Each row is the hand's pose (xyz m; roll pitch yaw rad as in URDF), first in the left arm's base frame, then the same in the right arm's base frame.
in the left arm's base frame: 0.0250 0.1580 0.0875 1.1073 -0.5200 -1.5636
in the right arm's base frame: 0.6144 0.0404 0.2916 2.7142 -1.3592 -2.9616
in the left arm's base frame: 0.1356 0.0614 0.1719 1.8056 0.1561 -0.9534
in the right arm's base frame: 0.6879 0.0831 0.4382 1.3209 -0.8246 -0.6843
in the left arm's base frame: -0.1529 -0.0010 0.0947 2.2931 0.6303 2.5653
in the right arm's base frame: 0.4299 -0.0730 0.3919 -2.4313 0.9328 -2.4054
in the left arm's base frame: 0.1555 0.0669 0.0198 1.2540 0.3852 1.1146
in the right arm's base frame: 0.7512 -0.0360 0.3649 0.0102 0.9266 0.3485
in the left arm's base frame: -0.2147 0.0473 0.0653 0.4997 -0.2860 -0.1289
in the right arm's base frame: 0.3832 -0.0850 0.3234 -0.6469 -0.4619 0.4218
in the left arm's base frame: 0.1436 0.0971 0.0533 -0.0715 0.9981 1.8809
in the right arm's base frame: 0.7326 0.0050 0.3527 2.9575 1.0706 -1.3058
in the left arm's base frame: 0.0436 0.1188 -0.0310 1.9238 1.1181 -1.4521
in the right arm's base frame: 0.6632 -0.0743 0.2722 2.0380 0.0503 -1.2932
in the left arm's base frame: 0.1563 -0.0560 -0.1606 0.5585 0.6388 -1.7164
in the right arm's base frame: 0.7941 -0.2493 0.3832 0.9291 -0.3735 -1.5740
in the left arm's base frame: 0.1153 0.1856 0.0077 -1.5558 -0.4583 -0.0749
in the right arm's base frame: 0.7258 0.0073 0.2494 -2.7739 -0.4806 0.6222
